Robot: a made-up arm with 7 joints. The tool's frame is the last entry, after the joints. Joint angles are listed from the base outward.
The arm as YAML. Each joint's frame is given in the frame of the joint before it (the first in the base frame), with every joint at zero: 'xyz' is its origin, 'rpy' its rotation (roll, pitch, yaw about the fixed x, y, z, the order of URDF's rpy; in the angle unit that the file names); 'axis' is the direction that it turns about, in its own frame. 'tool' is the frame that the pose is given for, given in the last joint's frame.
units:
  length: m
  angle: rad
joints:
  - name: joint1
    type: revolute
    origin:
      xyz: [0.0, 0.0, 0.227]
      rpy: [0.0, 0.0, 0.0]
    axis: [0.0, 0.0, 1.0]
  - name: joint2
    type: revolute
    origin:
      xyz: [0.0, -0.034, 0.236]
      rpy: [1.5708, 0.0, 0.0]
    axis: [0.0, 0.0, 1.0]
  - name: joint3
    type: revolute
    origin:
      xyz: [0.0, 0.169, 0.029]
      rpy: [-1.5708, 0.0, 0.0]
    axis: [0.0, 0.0, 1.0]
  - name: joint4
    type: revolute
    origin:
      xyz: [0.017, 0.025, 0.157]
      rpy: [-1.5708, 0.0, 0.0]
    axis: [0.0, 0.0, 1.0]
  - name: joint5
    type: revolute
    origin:
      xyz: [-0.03, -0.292, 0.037]
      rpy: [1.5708, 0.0, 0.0]
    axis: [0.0, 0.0, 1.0]
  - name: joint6
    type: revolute
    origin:
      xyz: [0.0, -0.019, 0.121]
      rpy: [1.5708, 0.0, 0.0]
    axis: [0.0, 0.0, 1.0]
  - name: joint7
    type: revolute
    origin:
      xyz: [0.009, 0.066, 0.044]
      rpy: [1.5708, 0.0, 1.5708]
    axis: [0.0, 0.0, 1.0]
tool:
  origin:
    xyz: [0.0, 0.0, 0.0]
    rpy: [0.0, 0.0, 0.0]
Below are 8 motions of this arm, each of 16 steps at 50 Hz.
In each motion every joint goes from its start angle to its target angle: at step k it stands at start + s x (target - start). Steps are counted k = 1, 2, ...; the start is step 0. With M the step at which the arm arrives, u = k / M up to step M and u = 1 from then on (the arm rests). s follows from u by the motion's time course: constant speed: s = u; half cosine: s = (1 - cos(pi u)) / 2; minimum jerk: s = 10 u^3 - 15 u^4 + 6 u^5.
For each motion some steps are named. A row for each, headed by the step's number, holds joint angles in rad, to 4 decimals.
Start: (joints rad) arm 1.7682 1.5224 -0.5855 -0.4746 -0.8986 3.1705 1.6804
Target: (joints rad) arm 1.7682 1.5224 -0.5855 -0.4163 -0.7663 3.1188 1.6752
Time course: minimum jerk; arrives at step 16
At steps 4, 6, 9, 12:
4: 1.7682 1.5224 -0.5855 -0.4686 -0.8849 3.1651 1.6799
6: 1.7682 1.5224 -0.5855 -0.4586 -0.8622 3.1563 1.6790
9: 1.7682 1.5224 -0.5855 -0.4387 -0.8171 3.1387 1.6772
12: 1.7682 1.5224 -0.5855 -0.4223 -0.7800 3.1242 1.6757

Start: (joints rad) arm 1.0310 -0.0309 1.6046 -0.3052 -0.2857 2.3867 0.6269
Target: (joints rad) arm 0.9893 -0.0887 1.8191 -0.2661 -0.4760 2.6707 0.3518
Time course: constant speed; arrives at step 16
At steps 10, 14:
10: 1.0049 -0.0670 1.7387 -0.2808 -0.4046 2.5642 0.4550
14: 0.9945 -0.0815 1.7923 -0.2710 -0.4522 2.6352 0.3862

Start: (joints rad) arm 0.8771 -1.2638 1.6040 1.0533 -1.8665 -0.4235 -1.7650
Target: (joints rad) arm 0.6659 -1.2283 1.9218 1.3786 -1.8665 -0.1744 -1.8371
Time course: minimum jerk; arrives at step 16
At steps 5, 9, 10, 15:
5: 0.8391 -1.2574 1.6612 1.1119 -1.8665 -0.3787 -1.7780
9: 0.7470 -1.2419 1.7998 1.2537 -1.8665 -0.2701 -1.8094
10: 0.7240 -1.2381 1.8343 1.2891 -1.8665 -0.2430 -1.8173
15: 0.6664 -1.2284 1.9211 1.3779 -1.8665 -0.1750 -1.8369

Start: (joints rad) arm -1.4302 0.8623 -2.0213 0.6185 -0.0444 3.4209 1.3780
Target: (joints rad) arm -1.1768 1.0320 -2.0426 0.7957 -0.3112 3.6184 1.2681
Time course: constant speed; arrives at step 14
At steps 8, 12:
8: -1.2854 0.9593 -2.0335 0.7198 -0.1969 3.5338 1.3152
12: -1.2130 1.0078 -2.0396 0.7704 -0.2731 3.5902 1.2838

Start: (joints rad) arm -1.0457 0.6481 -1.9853 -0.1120 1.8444 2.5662 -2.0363
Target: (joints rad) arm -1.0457 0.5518 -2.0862 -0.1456 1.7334 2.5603 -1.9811
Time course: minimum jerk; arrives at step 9
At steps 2, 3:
2: -1.0457 0.6407 -1.9930 -0.1146 1.8359 2.5657 -2.0321
3: -1.0457 0.6279 -2.0065 -0.1191 1.8211 2.5650 -2.0247

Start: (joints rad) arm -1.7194 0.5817 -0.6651 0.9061 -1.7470 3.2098 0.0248
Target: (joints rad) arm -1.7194 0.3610 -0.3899 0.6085 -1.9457 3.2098 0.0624
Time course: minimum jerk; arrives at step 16
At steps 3, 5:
3: -1.7194 0.5709 -0.6517 0.8916 -1.7567 3.2098 0.0266
5: -1.7194 0.5420 -0.6156 0.8525 -1.7828 3.2098 0.0316

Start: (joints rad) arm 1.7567 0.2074 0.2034 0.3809 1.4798 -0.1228 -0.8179
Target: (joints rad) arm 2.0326 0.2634 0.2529 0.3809 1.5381 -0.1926 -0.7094
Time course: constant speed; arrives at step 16
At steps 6, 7, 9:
6: 1.8602 0.2284 0.2220 0.3809 1.5017 -0.1490 -0.7772
7: 1.8774 0.2319 0.2251 0.3809 1.5053 -0.1533 -0.7704
9: 1.9119 0.2389 0.2312 0.3809 1.5126 -0.1621 -0.7569

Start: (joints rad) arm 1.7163 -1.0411 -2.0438 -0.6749 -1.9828 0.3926 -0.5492
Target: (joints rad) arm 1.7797 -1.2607 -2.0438 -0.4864 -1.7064 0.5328 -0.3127
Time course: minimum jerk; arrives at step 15
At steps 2, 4, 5, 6, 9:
2: 1.7175 -1.0453 -2.0438 -0.6713 -1.9775 0.3953 -0.5447
4: 1.7240 -1.0679 -2.0438 -0.6519 -1.9491 0.4097 -0.5204
5: 1.7296 -1.0872 -2.0438 -0.6353 -1.9248 0.4220 -0.4996
6: 1.7364 -1.1108 -2.0438 -0.6151 -1.8951 0.4371 -0.4741
9: 1.7596 -1.1910 -2.0438 -0.5462 -1.7941 0.4883 -0.3878

